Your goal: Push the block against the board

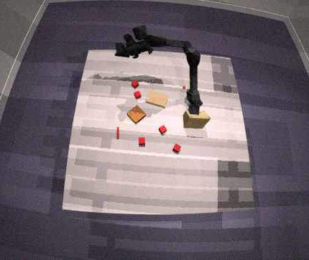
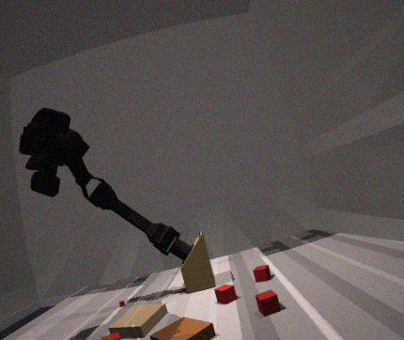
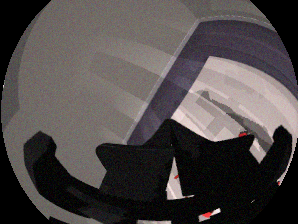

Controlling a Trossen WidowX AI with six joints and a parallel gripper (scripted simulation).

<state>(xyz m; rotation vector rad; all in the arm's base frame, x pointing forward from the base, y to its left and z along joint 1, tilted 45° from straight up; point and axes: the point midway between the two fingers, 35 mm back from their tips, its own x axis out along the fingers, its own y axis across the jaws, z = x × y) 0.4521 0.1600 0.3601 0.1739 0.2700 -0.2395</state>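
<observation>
Now: gripper tip 40 cm above the square block, 17 cm to the right of it and 14 cm past it. From my gripper tip the other things lie so: thin red stick 41 cm below, 32 cm to the left, 4 cm behind; then pale tan board 40 cm below, 27 cm behind, 2 cm to the left.
</observation>
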